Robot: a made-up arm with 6 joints.
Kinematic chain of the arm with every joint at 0, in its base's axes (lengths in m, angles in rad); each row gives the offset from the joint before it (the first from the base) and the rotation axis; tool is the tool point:
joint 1: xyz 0 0 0.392 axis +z
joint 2: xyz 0.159 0 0 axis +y
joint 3: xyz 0 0 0.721 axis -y
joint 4: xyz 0 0 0.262 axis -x
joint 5: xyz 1.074 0 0 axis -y
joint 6: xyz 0.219 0 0 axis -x
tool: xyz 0 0 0
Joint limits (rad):
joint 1: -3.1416..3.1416
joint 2: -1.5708..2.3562
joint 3: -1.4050..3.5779
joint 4: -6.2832..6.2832
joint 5: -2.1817..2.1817
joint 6: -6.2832..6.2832
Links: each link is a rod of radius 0.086 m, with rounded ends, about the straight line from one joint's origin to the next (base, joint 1, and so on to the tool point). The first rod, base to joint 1, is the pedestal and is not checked.
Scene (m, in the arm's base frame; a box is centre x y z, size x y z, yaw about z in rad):
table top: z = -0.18
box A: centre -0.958 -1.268 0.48 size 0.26 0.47 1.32 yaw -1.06
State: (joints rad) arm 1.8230 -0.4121 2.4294 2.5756 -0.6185 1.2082
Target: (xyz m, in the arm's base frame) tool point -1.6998 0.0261 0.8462
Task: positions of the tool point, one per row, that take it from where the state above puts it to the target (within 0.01 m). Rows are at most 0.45 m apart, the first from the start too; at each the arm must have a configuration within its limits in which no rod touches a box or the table.
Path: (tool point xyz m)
1: 0.0017 -1.4471 1.1607
2: -0.4244 -1.3864 1.2503
3: -0.8101 -1.1967 1.3384
4: -1.1377 -1.0125 1.2243
5: -1.4124 -0.7341 1.1036
6: -1.6068 -0.3792 0.9774
7: -1.6998 0.0260 0.8462

